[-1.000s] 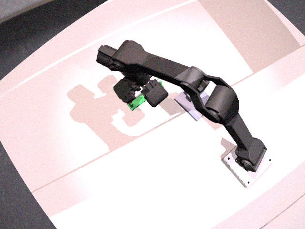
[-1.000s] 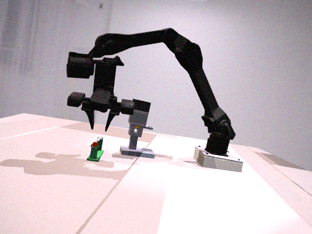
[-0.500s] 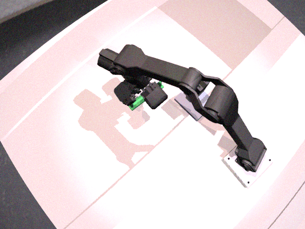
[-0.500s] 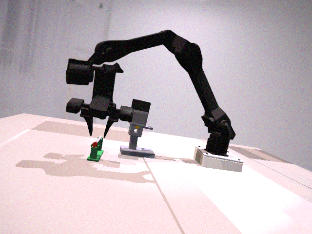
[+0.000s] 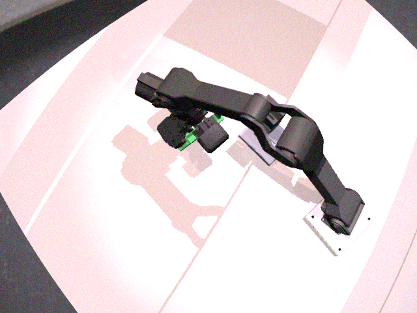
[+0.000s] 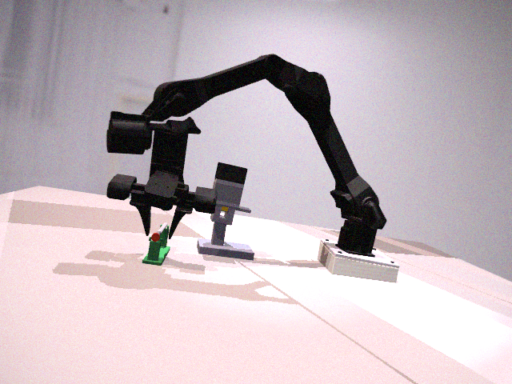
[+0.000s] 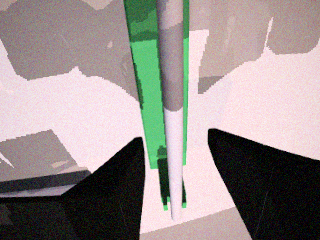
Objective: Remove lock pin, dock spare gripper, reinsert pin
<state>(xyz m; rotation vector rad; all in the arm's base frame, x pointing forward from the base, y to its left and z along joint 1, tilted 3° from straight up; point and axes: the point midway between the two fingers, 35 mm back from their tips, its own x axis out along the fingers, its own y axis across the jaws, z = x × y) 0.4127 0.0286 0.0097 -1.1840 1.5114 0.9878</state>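
The green rack lies 10 mm to the left of my gripper tip and 10 mm below it. Round my gripper tip: spare gripper 130 mm behind, 70 mm to the right, 90 mm above; grey mount 140 mm behind, 70 mm to the right, 20 mm above.
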